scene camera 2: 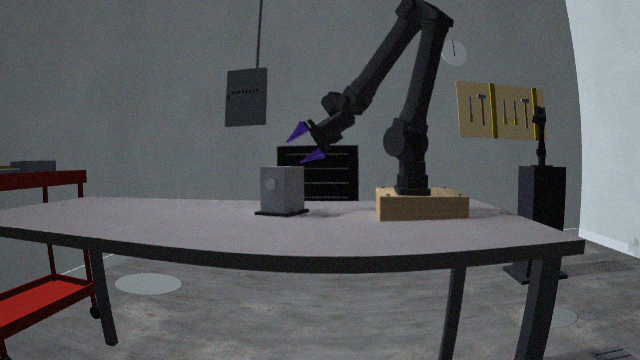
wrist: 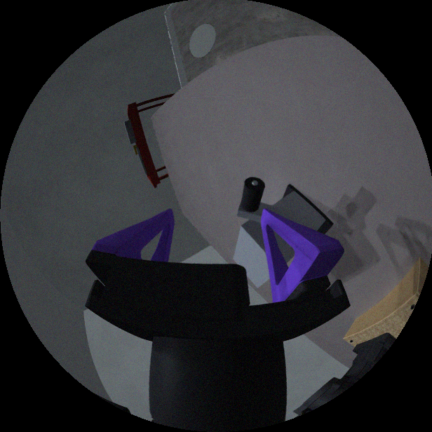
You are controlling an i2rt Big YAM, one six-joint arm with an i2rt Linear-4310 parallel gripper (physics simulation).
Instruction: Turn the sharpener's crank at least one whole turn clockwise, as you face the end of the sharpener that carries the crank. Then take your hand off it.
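Seen in the pictures: gripper, fingertip midpoint: (scene camera 2: 293, 152); arm's base at its link origin: (scene camera 2: 411, 193).
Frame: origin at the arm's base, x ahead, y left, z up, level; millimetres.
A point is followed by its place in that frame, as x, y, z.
Observation:
The grey box-shaped sharpener (scene camera 2: 290, 191) {319, -46, 2} (wrist: 302, 212) stands on its thin black base on the table, with a pale round spot on the side facing scene camera 2. Its crank shows in the wrist view as a short grey arm with an upright-looking black cylindrical handle (wrist: 253, 195); in scene camera 2 the crank does not show. My gripper (scene camera 2: 294, 152) {334, -201, 108} (wrist: 217, 214) is open and empty, its purple fingers wide apart above the sharpener. In the wrist view the handle appears just left of the right fingertip; whether they touch is unclear. The right finger hides part of the sharpener.
The arm stands on a wooden block (scene camera 2: 422, 207) {-18, 73, -29} (wrist: 390, 305) on the table (scene camera 2: 175, 227) {544, 235, -60} (wrist: 280, 110), right of the sharpener in scene camera 2. A red cart (scene camera 2: 45, 178) (wrist: 142, 145) stands beyond the table's left end. A black drawer cabinet (scene camera 2: 332, 175) is behind the table.

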